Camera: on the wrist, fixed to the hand. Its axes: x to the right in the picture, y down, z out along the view.
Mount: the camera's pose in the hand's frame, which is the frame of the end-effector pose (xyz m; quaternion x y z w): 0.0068 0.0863 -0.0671 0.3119 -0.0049 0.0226 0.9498
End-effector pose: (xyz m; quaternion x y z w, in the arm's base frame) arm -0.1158 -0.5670 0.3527 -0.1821 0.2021 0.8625 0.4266
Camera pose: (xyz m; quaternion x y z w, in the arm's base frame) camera -0.1800 -0.6442 0.3089 -0.0311 0.4630 0.7668 0.4435
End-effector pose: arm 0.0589 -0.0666 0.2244 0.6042 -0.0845 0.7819 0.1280
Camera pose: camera -0.0308 -0.1289 0.2158 -0.6157 -0.1493 -0.7690 0.0850
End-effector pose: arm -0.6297 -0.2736 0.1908 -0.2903 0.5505 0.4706 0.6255
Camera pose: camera -0.7363 -0.2974 0.1825 -0.0659 0.6731 0.2908 0.6767
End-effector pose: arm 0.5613 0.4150 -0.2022 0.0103 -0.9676 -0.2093 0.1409
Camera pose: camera 0.5767 0.4662 -0.1066 0.0308 -0.9853 0.1061 0.1306
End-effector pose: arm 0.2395 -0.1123 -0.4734 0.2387 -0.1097 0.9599 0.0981
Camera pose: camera 0.1835 -0.1767 -0.5421 -0.2595 -0.1893 -0.9470 0.0035
